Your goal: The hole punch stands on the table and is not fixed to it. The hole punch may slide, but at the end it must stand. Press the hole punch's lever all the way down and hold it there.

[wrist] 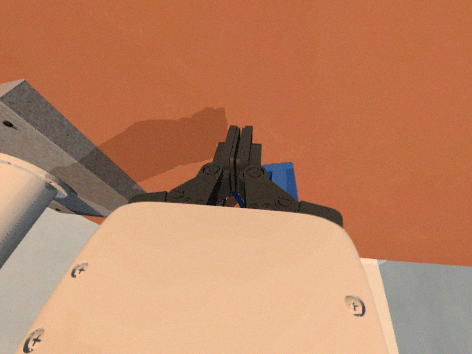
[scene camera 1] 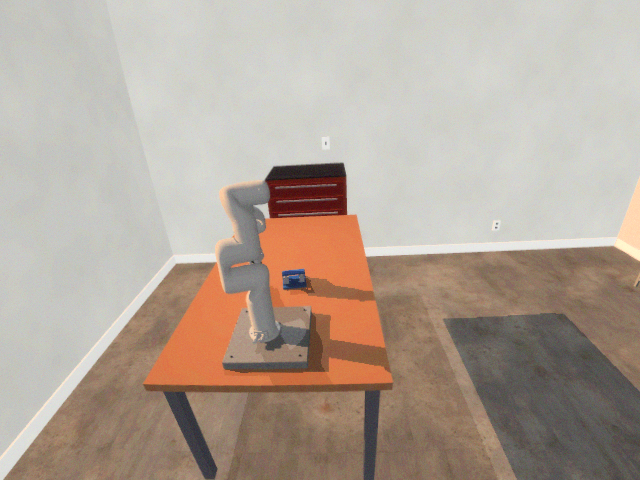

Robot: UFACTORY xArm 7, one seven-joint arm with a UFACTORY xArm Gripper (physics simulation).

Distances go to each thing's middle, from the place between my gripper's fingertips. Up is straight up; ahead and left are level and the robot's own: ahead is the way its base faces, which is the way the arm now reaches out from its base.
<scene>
The blue base (wrist: 282,174) is 16 cm to the right of my hand, 2 cm below it and 2 cm ahead of it.
</scene>
